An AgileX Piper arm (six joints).
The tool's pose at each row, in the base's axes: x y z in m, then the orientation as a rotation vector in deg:
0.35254 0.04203 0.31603 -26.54 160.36 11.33
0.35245 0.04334 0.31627 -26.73 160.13 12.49
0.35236 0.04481 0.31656 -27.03 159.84 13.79
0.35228 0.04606 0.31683 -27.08 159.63 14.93
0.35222 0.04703 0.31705 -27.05 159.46 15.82
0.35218 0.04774 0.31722 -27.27 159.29 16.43
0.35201 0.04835 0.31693 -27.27 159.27 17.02
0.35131 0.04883 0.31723 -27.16 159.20 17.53
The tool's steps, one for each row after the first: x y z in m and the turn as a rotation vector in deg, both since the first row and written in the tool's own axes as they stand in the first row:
-0.00038 0.00128 -0.00001 -0.80 -0.24 -0.04
-0.00082 0.00272 -0.00004 -1.71 -0.52 -0.15
-0.00120 0.00394 -0.00009 -2.48 -0.75 -0.10
-0.00149 0.00489 -0.00014 -3.08 -0.95 -0.01
-0.00172 0.00558 -0.00019 -3.52 -1.09 -0.12
-0.00165 0.00619 0.00015 -3.92 -1.12 -0.06
-0.00125 0.00690 -0.00023 -4.26 -1.22 0.06

